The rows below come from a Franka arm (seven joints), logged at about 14 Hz.
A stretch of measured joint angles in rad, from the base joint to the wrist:
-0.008 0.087 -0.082 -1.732 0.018 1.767 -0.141
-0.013 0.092 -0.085 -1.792 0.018 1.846 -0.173
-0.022 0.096 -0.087 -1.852 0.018 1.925 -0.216
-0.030 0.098 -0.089 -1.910 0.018 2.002 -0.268
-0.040 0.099 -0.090 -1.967 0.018 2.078 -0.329
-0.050 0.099 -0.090 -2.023 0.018 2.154 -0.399
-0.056 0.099 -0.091 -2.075 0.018 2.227 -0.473
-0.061 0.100 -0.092 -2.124 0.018 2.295 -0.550
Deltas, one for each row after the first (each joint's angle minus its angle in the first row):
-0.005 0.005 -0.003 -0.060 0.000 0.079 -0.032
-0.014 0.009 -0.005 -0.120 0.000 0.158 -0.075
-0.022 0.011 -0.007 -0.178 0.000 0.235 -0.127
-0.032 0.012 -0.008 -0.235 0.000 0.311 -0.188
-0.042 0.012 -0.008 -0.291 0.000 0.387 -0.258
-0.048 0.012 -0.009 -0.343 0.000 0.460 -0.332
-0.053 0.013 -0.010 -0.392 0.000 0.528 -0.409

